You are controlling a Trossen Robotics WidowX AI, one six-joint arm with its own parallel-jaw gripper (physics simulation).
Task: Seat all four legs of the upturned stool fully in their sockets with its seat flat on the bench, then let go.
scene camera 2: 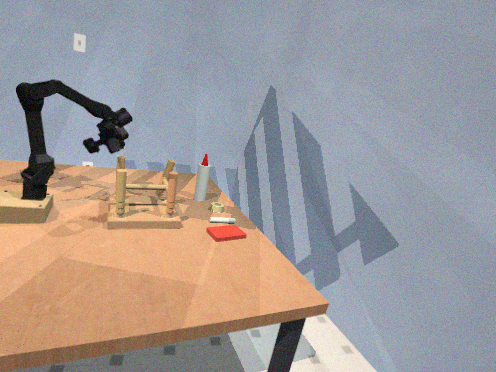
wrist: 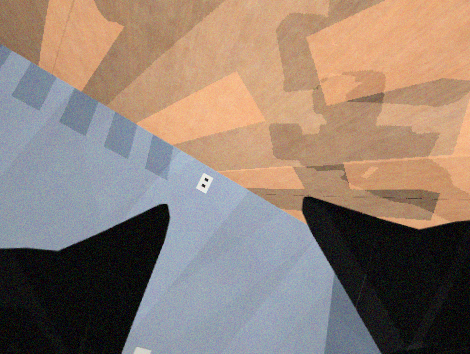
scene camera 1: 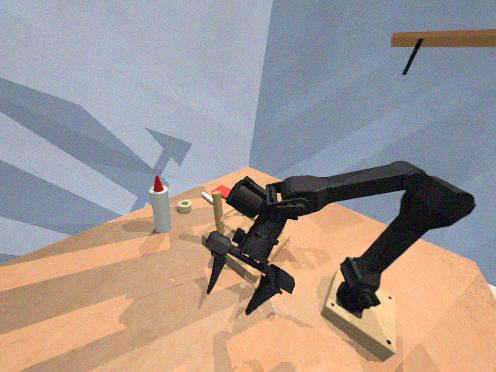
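Seen in the pictures: gripper, fingertip midpoint: (scene camera 2: 105, 148) (wrist: 236, 207) (scene camera 1: 227, 304); arm's base, origin of the base link: (scene camera 2: 33, 197) (scene camera 1: 349, 301).
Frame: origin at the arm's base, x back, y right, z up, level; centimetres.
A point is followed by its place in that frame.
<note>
The upturned stool's seat (scene camera 2: 144, 224) @[x -36.8, y 16.1, z -3.6 cm] lies flat on the bench. The front left leg (scene camera 2: 121, 192) @[x -28.4, y 13.7, z 7.9 cm], front right leg (scene camera 2: 172, 192) @[x -46.2, y 14.2, z 8.6 cm] and back left leg (scene camera 2: 121, 162) @[x -28.8, y -4.2, z 14.1 cm] stand nearly upright. The back right leg (scene camera 2: 169, 171) @[x -48.2, y -3.7, z 11.7 cm] leans outward. Rungs join the legs. How deep each leg sits in its socket cannot be told. In scene camera 1, one leg (scene camera 1: 218, 212) @[x -46.3, y -6.5, z 9.6 cm] shows beside the arm, which hides most of the stool. My gripper (scene camera 1: 229, 302) @[x -23.0, y -28.6, z 13.8 cm] (scene camera 2: 103, 146) @[x -23.0, y -28.6, z 13.8 cm] (wrist: 236, 207) @[x -23.0, y -28.6, z 13.8 cm] is open and empty, its fingers wide apart, above and to the side of the stool.
A white glue bottle with a red tip (scene camera 1: 161, 210) @[x -65.0, y -16.7, z 5.7 cm] (scene camera 2: 202, 182) @[x -66.8, y -12.4, z 4.7 cm] stands near the stool. A pale ring (scene camera 1: 184, 206) @[x -70.3, y -3.1, z -2.4 cm] (scene camera 2: 217, 207) @[x -71.1, y 1.4, z -2.8 cm], a white cylinder (scene camera 1: 207, 198) @[x -69.8, y 10.7, z -4.0 cm] (scene camera 2: 222, 220) @[x -69.5, y 12.7, z -4.1 cm] and a red block (scene camera 1: 221, 191) @[x -69.5, y 21.1, z -3.8 cm] (scene camera 2: 226, 232) @[x -66.8, y 24.2, z -3.8 cm] lie near the bench edge.
</note>
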